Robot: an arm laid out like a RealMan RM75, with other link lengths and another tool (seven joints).
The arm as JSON. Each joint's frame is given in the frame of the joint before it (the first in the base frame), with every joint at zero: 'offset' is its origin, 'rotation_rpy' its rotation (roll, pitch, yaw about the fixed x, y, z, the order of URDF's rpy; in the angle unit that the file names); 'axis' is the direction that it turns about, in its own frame. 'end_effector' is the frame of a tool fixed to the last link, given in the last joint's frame.
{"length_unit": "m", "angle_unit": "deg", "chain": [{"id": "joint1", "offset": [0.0, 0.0, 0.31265], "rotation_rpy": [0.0, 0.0, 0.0], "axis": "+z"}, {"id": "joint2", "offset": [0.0, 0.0, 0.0], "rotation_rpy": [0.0, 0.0, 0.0], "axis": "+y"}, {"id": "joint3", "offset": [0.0, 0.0, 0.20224], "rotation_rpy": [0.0, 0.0, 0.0], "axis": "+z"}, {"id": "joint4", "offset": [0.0, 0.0, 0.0], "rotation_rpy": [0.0, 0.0, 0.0], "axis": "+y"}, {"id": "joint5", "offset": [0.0, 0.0, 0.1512], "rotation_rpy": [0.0, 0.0, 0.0], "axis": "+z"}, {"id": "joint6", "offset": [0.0, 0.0, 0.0], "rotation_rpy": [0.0, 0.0, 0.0], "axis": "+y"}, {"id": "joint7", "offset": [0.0, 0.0, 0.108], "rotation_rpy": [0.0, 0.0, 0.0], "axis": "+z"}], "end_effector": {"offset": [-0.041, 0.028, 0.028], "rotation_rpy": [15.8, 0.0, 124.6]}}
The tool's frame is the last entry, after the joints.
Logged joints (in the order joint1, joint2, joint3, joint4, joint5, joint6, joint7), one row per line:
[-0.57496 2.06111 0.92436 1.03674 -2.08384 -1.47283 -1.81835]
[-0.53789 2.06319 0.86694 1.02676 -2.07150 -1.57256 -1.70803]
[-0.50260 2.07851 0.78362 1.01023 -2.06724 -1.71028 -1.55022]
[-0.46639 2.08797 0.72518 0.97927 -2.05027 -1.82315 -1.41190]
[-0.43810 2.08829 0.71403 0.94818 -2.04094 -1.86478 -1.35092]
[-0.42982 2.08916 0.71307 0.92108 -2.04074 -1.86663 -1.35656]
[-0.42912 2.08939 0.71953 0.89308 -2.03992 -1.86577 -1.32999]
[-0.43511 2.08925 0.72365 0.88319 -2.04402 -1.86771 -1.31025]
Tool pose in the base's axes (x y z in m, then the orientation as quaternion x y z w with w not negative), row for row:
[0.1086 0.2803 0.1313 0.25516 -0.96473 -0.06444 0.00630]
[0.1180 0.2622 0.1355 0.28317 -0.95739 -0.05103 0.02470]
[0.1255 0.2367 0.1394 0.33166 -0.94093 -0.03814 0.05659]
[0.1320 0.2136 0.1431 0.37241 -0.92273 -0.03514 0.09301]
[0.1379 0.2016 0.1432 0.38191 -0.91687 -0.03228 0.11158]
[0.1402 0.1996 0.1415 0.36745 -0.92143 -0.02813 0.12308]
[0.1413 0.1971 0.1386 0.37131 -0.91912 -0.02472 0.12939]
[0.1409 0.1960 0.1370 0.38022 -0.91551 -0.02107 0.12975]
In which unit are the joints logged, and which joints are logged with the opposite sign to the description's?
The joints are logged in radians. Opposite sign: joint1, joint3, joint4, joint7.
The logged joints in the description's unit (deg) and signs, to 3 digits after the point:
[32.943 118.093 -52.962 -59.401 -119.395 -84.387 104.184]
[30.819 118.212 -49.672 -58.829 -118.688 -90.101 97.863]
[28.797 119.090 -44.898 -57.882 -118.444 -97.992 88.821]
[26.722 119.632 -41.550 -56.108 -117.472 -104.459 80.896]
[25.101 119.650 -40.911 -54.327 -116.937 -106.844 77.402]
[24.627 119.700 -40.856 -52.774 -116.926 -106.950 77.725]
[24.587 119.713 -41.226 -51.170 -116.879 -106.901 76.203]
[24.930 119.705 -41.462 -50.603 -117.114 -107.012 75.072]

